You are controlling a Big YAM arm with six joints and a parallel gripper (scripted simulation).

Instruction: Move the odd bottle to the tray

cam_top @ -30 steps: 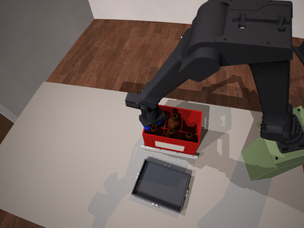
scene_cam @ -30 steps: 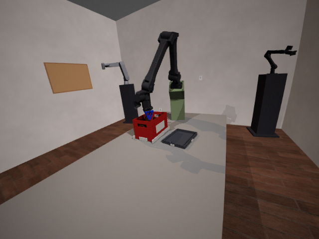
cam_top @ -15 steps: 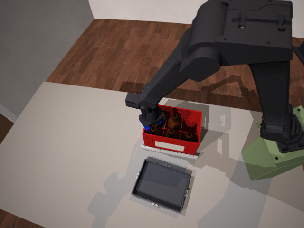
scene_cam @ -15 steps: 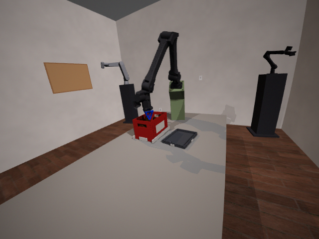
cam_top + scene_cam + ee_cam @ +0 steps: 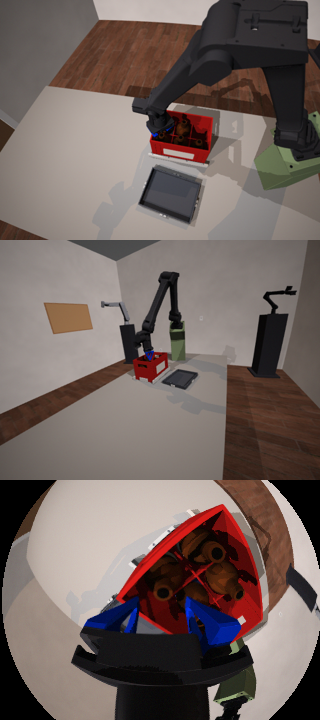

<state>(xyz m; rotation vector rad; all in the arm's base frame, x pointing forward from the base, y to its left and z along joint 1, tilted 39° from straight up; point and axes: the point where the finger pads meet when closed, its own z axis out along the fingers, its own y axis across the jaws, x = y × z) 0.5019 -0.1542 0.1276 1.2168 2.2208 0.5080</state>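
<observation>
Right now my hand is 100 mm above the brown bottle. The rest, counted from my hand: dark grey tray 240 mm to the left, 180 mm below, 40 mm behind; crate 110 mm below, 100 mm behind, 30 mm to the right.
</observation>
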